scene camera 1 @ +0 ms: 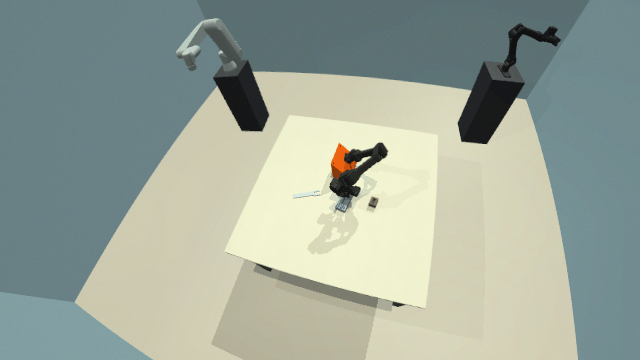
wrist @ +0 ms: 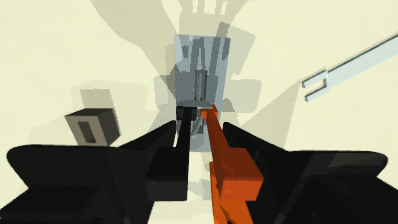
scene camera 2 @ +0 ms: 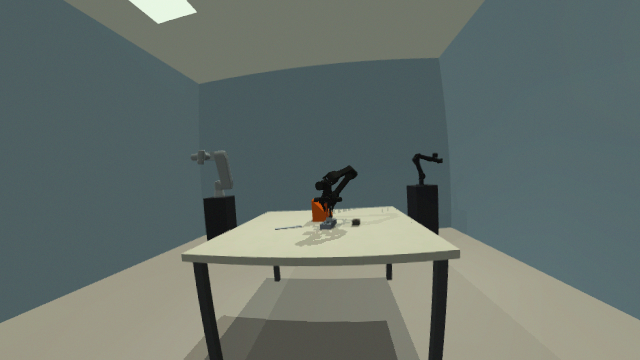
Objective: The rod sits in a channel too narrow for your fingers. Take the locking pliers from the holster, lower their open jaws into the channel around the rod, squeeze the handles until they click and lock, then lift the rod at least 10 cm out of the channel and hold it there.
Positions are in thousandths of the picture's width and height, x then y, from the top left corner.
In view: the gripper (wrist: 501,560), a grey holster (wrist: 227,565) and a pale blue channel block (wrist: 524,248).
